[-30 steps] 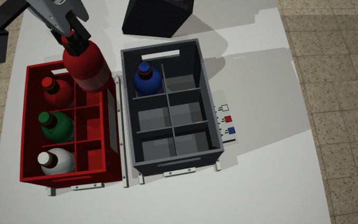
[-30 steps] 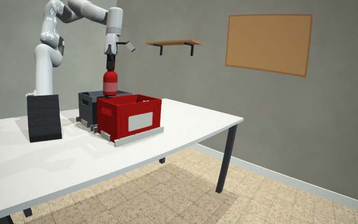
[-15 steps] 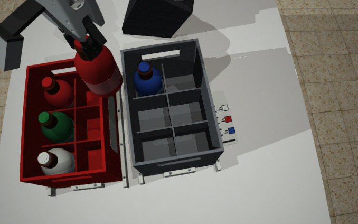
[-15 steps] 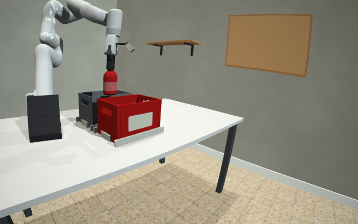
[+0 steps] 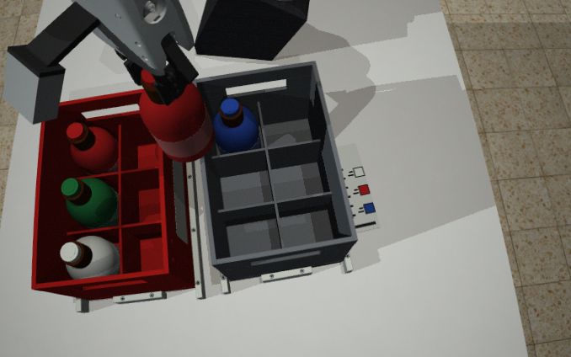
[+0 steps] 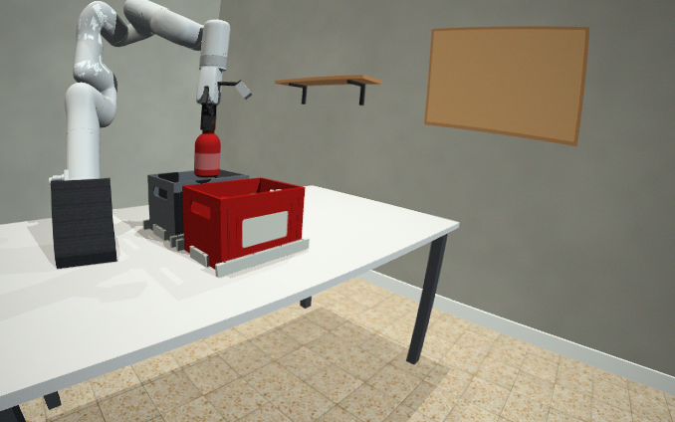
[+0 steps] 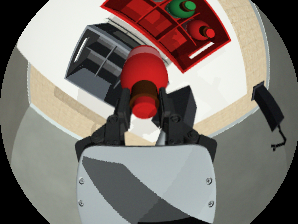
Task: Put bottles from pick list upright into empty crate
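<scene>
Now: the grey crate 25 cm below my hand, 11 cm to the left of it and 1 cm ahead of it. The rest, counted from my hand: red-label bottle: 25 cm below, 18 cm to the right, 2 cm behind; blue bottle: 25 cm below, 7 cm behind, 5 cm to the left; green bottle: 25 cm below, 17 cm to the right, 7 cm ahead.
</scene>
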